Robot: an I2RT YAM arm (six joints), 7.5 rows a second.
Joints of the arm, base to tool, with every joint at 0 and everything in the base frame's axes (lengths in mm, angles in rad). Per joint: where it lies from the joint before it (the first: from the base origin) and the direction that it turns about. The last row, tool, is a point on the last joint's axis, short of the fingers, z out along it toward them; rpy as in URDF.
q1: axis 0 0 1 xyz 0 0 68
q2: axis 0 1 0 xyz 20 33.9 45.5
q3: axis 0 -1 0 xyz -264 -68.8 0
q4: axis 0 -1 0 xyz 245 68.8 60
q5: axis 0 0 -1 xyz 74 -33.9 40.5
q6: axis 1 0 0 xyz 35.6 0 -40.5
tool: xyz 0 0 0 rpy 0 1.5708 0
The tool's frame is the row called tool.
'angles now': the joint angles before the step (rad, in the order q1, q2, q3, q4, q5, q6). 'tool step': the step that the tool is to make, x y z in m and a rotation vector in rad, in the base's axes. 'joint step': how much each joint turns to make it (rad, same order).
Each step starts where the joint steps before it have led.
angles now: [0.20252 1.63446 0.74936 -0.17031 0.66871 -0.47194]
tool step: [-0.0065 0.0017 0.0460 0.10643 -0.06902 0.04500]
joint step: [0.00022 -0.15464 0.04876 -0.12121 -0.10035 0.01191]
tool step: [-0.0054 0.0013 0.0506 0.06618 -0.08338 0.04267]
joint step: [0.00156 -0.12036 0.09069 -0.11364 -0.06302 -0.00458]
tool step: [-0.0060 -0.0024 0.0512 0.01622 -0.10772 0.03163]
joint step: [-0.00675 -0.08861 0.10481 -0.06752 -0.02230 -0.03602]
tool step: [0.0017 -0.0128 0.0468 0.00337 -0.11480 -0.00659]
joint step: [-0.05029 -0.02962 0.12313 -0.01854 -0.02352 -0.04514]
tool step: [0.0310 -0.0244 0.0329 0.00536 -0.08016 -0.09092]
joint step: [-0.09579 0.10977 0.18084 0.01157 -0.00262 -0.00537]
